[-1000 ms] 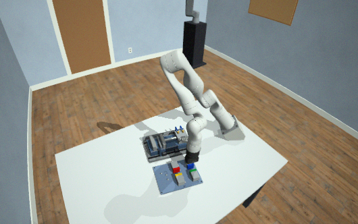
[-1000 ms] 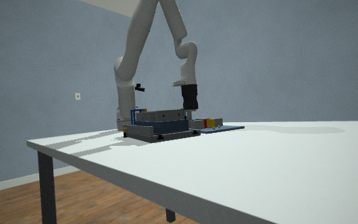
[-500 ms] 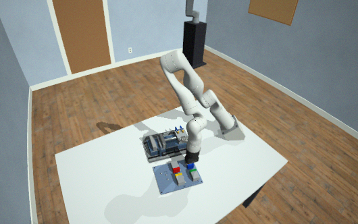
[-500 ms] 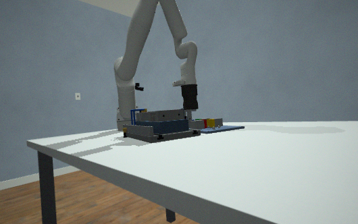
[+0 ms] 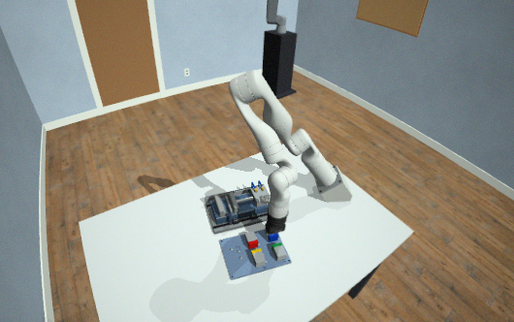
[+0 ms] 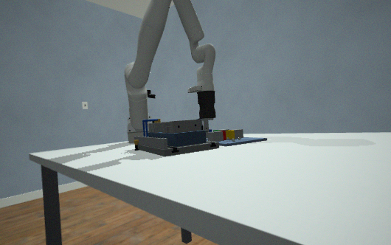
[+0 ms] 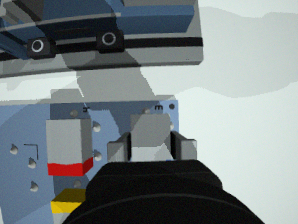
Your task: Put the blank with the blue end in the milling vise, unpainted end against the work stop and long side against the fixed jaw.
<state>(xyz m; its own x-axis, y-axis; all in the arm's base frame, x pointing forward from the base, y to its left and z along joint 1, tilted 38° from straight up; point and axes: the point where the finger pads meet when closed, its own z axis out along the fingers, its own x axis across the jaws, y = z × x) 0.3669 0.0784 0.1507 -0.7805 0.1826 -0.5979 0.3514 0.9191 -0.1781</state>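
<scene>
My hand is 9 cm short of the red-ended blank, 3 cm to the left of it and 3 cm above it. Also, from my hand: blue-ended blank: 2 cm below; then blue plate: 10 cm ahead, 1 cm to the left, 5 cm below; then green-ended blank: 4 cm ahead, 8 cm to the left, 3 cm below.
</scene>
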